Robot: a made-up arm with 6 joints. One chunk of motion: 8 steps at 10 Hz.
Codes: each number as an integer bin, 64 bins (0 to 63) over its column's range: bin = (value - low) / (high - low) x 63, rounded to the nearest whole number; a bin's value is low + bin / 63 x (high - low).
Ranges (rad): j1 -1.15..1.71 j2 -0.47..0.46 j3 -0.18..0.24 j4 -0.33..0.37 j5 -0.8..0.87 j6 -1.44..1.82
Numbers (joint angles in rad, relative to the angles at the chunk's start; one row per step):
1: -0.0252 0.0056 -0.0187 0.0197 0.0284 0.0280
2: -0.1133 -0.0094 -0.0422 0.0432 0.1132 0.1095
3: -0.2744 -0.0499 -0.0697 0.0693 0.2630 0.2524
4: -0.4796 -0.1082 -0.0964 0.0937 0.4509 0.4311
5: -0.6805 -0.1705 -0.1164 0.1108 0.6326 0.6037
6: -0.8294 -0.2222 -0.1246 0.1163 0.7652 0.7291
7: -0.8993 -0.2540 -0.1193 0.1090 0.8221 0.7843
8: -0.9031 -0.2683 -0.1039 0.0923 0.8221 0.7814
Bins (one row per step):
1: 25 32 24 31 31 28
2: 23 31 21 34 34 30
3: 19 28 17 36 40 33
4: 15 25 13 38 47 36
5: 10 20 10 40 54 39
6: 7 17 8 40 59 42
7: 6 15 9 40 61 43
8: 5 14 11 38 61 43

